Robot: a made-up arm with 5 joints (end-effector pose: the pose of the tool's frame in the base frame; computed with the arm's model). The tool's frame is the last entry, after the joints. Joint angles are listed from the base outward.
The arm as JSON. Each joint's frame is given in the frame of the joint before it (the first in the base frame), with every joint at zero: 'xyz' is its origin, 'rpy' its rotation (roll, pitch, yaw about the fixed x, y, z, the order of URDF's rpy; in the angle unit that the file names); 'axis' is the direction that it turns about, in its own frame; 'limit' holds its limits. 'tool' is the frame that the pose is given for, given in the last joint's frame.
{
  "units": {
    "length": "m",
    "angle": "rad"
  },
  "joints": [
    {
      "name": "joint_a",
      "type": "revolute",
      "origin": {
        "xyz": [
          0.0,
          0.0,
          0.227
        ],
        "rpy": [
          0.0,
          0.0,
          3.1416
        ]
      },
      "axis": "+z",
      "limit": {
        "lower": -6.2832,
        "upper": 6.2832
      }
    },
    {
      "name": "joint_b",
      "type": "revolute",
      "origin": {
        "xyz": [
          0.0,
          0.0,
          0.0
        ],
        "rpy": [
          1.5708,
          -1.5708,
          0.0
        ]
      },
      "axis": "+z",
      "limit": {
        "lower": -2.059,
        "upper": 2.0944
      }
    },
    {
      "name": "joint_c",
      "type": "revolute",
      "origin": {
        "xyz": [
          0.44,
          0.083,
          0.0
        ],
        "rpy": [
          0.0,
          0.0,
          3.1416
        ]
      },
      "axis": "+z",
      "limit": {
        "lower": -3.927,
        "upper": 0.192
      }
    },
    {
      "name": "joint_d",
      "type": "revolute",
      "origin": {
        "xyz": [
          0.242,
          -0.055,
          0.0
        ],
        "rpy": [
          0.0,
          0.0,
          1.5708
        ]
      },
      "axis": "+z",
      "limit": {
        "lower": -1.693,
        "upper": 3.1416
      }
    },
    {
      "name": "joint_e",
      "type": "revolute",
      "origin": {
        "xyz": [
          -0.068,
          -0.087,
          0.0
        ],
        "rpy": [
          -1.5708,
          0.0,
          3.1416
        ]
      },
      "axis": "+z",
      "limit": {
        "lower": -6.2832,
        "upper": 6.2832
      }
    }
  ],
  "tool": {
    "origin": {
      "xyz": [
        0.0,
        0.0,
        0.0
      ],
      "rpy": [
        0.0,
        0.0,
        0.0
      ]
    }
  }
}
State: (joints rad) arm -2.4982 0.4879 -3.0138 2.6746 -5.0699
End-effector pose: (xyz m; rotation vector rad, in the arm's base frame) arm -0.3431 -0.2572 0.7100 0.8565 2.9243 0.1818
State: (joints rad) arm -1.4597 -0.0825 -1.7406 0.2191 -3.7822
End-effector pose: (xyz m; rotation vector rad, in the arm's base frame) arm 0.0390 -0.3496 0.8569 0.7145 1.6461 -1.6092
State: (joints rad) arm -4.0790 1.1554 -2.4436 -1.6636 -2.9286
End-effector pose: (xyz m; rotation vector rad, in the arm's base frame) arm -0.3749 0.5106 0.4122 -0.2057 0.1334 2.4082
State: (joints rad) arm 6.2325 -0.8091 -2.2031 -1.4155 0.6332
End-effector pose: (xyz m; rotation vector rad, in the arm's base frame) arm -0.3865 0.0196 0.7970 1.5544 -0.5532 -2.1092
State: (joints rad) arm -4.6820 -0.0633 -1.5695 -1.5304 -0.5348
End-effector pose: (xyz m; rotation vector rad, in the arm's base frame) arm -0.0068 0.2232 0.8268 0.0125 0.0228 -2.0751
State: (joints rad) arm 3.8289 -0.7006 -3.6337 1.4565 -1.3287
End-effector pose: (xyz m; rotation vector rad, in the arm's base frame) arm 0.3930 0.3225 0.7568 0.2270 -0.1432 -0.6376
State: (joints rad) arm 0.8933 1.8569 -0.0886 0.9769 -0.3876
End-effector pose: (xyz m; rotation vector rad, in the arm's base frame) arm 0.0340 0.0423 0.0708 0.4309 0.3211 -2.5908
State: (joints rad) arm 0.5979 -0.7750 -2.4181 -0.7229 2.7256
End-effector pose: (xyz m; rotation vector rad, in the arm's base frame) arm -0.3516 -0.2395 0.8529 0.3765 -0.6779 0.1727
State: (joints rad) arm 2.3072 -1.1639 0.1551 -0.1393 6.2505
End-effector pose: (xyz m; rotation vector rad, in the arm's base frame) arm 0.0201 -0.0222 0.4213 -0.7949 -1.8757 -0.5534
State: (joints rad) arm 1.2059 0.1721 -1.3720 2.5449 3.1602
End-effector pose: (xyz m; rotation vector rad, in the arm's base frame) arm 0.1188 0.3111 0.5241 1.0538 -1.5615 0.8622
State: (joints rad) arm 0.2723 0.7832 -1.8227 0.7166 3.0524
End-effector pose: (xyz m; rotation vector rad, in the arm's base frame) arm 0.6721 0.1877 0.3441 -0.5069 2.7738 0.0420
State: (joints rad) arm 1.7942 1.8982 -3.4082 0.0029 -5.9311
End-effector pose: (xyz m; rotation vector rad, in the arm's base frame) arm -0.1608 0.7079 0.1094 -1.2692 -1.1156 -0.7568
